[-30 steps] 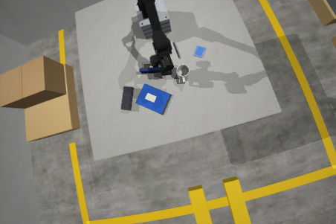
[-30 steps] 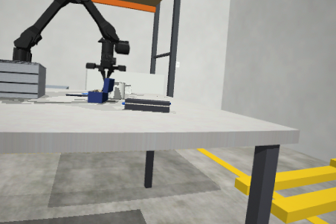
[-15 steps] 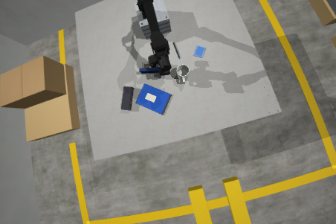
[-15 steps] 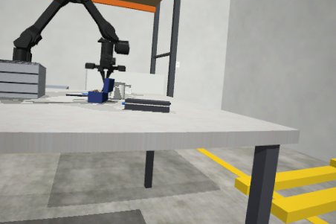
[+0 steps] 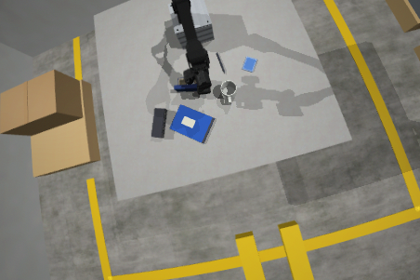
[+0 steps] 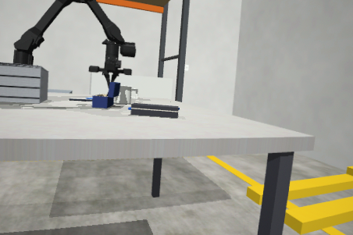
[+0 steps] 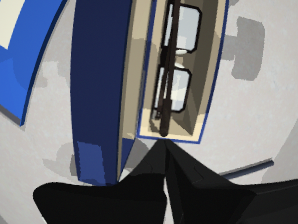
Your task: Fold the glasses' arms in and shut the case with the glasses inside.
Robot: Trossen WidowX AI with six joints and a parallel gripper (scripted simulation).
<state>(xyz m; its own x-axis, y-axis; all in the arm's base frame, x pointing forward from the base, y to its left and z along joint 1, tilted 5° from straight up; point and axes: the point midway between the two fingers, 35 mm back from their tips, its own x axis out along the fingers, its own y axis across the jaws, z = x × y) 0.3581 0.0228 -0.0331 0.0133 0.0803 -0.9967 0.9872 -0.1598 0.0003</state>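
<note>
Right now the case lid is 2 cm ahead of my hand, 8 cm to the right of it and 3 cm below it. Round my hand: dark flat box (14 cm ahead, 31 cm to the right, 8 cm below); small blue pad (6 cm behind, 26 cm to the left, 10 cm below).
</note>
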